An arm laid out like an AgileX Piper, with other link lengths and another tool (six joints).
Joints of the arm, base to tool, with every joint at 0 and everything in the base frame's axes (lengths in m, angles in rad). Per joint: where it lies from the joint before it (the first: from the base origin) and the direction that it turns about. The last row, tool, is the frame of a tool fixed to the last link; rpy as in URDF.
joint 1: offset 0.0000 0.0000 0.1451 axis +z
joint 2: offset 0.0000 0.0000 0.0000 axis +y
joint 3: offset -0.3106 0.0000 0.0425 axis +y
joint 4: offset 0.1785 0.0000 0.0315 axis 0.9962 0 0.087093
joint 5: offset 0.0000 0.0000 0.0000 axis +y
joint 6: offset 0.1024 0.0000 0.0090 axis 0.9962 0 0.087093
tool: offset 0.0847 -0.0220 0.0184 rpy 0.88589 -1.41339 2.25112
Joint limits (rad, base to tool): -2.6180..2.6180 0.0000..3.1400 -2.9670..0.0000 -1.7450..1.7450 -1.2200..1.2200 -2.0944..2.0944
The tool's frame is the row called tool.
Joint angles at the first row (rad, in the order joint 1, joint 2, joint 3, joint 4, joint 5, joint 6):
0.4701, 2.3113, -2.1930, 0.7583, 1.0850, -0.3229
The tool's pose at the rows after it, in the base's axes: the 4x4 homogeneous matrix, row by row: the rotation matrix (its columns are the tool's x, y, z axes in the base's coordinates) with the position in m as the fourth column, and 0 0 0 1 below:
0.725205 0.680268 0.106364 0.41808; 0.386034 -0.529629 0.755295 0.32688; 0.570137 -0.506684 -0.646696 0.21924; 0 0 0 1
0.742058 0.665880 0.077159 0.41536; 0.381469 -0.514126 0.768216 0.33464; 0.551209 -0.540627 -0.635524 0.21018; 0 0 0 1
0.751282 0.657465 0.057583 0.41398; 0.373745 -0.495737 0.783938 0.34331; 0.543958 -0.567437 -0.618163 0.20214; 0 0 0 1
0.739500 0.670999 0.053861 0.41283; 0.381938 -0.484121 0.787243 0.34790; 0.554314 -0.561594 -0.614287 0.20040; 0 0 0 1
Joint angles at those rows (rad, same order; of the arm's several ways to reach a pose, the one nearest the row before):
0.4747, 2.3258, -2.1930, 0.7771, 1.0937, -0.3269
0.4818, 2.3509, -2.1954, 0.8113, 1.0962, -0.3291
0.4901, 2.3755, -2.1954, 0.8500, 1.0863, -0.3442
0.4982, 2.3817, -2.1954, 0.8568, 1.0785, -0.3642

